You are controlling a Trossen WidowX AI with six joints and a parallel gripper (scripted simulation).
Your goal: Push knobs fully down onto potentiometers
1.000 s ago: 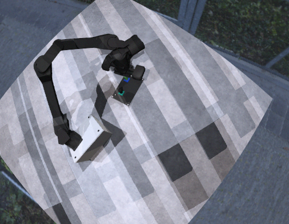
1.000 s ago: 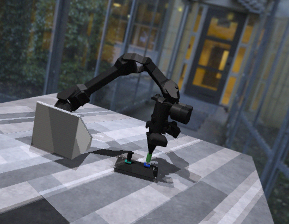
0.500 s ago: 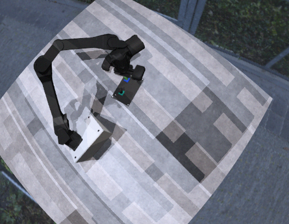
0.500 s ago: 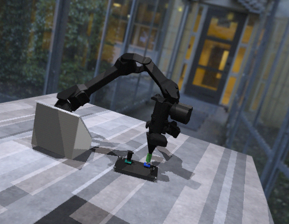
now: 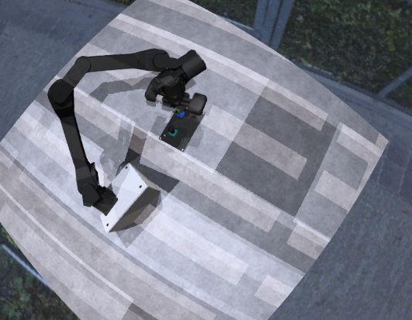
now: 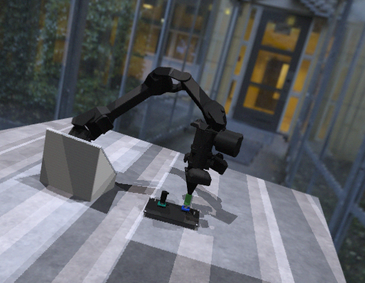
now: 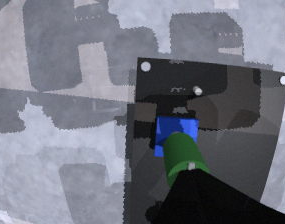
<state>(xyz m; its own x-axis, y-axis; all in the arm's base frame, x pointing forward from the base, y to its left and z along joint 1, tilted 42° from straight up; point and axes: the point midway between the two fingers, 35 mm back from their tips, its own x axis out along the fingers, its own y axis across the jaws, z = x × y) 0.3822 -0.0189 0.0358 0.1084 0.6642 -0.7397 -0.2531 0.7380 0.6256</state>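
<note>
Now: gripper tip 10 mm above the green knob.
</note>
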